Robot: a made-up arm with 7 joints. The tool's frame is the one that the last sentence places.
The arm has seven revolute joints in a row. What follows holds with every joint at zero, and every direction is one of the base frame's. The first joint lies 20 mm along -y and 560 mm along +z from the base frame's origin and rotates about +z. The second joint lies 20 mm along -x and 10 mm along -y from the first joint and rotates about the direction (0, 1, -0.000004). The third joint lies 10 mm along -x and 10 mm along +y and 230 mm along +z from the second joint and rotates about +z. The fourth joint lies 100 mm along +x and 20 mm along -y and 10 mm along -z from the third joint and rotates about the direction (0, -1, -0.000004). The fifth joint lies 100 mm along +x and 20 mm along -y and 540 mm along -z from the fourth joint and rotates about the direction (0, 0.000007, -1). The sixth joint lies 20 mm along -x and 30 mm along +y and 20 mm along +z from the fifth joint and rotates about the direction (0, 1, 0.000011). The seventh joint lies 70 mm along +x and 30 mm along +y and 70 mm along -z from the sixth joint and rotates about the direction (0, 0.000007, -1). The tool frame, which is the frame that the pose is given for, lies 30 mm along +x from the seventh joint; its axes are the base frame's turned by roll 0.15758, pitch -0.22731 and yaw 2.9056 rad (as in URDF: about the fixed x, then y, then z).
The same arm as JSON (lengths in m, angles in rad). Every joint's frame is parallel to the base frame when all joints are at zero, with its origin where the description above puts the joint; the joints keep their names.
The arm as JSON. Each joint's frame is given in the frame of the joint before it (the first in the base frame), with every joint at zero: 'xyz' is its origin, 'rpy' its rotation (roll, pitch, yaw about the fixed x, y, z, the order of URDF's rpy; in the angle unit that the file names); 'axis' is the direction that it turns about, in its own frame. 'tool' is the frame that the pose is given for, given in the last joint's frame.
{"units": {"length": "m", "angle": "rad"}, "joints": [{"name": "joint 1", "type": "revolute", "origin": {"xyz": [0.0, -0.02, 0.56], "rpy": [0.0, 0.0, 0.0]}, "axis": [0.0, 0.0, 1.0]}, {"name": "joint 2", "type": "revolute", "origin": {"xyz": [-0.02, -0.01, 0.0], "rpy": [0.0, 0.0, 0.0]}, "axis": [0.0, 1.0, 0.0]}, {"name": "joint 3", "type": "revolute", "origin": {"xyz": [-0.01, 0.01, 0.23], "rpy": [0.0, 0.0, 0.0]}, "axis": [0.0, 0.0, 1.0]}, {"name": "joint 4", "type": "revolute", "origin": {"xyz": [0.1, -0.02, -0.01], "rpy": [0.0, 0.0, 0.0]}, "axis": [0.0, -1.0, 0.0]}, {"name": "joint 5", "type": "revolute", "origin": {"xyz": [0.1, -0.02, -0.54], "rpy": [0.0, 0.0, 0.0]}, "axis": [0.0, 0.0, -1.0]}, {"name": "joint 6", "type": "revolute", "origin": {"xyz": [-0.02, 0.03, 0.02], "rpy": [0.0, 0.0, 0.0]}, "axis": [0.0, 1.0, 0.0]}, {"name": "joint 7", "type": "revolute", "origin": {"xyz": [0.07, 0.03, -0.07], "rpy": [0.0, 0.0, 0.0]}, "axis": [0.0, 0.0, -1.0]}], "tool": {"origin": {"xyz": [0.03, 0.0, 0.0], "rpy": [0.1576, -0.2273, 2.9056]}}}
